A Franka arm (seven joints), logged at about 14 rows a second.
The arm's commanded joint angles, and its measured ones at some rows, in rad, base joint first. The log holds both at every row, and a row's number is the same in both.
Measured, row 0: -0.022, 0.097, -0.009, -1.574, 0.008, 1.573, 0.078
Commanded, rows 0 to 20: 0.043, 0.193, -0.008, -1.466, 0.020, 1.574, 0.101; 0.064, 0.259, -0.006, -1.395, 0.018, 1.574, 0.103; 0.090, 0.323, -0.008, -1.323, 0.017, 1.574, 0.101; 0.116, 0.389, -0.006, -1.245, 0.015, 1.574, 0.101; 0.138, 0.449, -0.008, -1.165, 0.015, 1.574, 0.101; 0.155, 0.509, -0.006, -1.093, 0.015, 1.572, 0.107; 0.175, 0.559, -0.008, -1.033, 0.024, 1.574, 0.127; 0.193, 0.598, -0.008, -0.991, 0.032, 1.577, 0.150; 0.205, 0.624, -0.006, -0.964, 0.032, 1.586, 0.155; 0.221, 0.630, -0.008, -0.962, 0.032, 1.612, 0.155; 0.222, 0.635, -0.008, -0.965, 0.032, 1.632, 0.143; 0.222, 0.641, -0.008, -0.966, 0.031, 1.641, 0.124; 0.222, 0.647, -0.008, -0.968, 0.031, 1.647, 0.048; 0.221, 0.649, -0.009, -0.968, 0.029, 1.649, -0.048; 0.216, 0.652, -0.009, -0.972, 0.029, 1.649, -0.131; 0.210, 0.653, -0.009, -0.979, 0.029, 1.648, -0.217; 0.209, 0.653, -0.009, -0.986, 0.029, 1.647, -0.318; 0.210, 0.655, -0.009, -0.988, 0.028, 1.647, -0.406; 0.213, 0.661, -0.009, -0.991, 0.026, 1.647, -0.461; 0.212, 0.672, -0.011, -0.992, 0.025, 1.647, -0.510; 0.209, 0.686, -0.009, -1.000, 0.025, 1.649, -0.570
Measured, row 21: 0.215, 0.657, -0.011, -1.009, 0.018, 1.651, -0.450
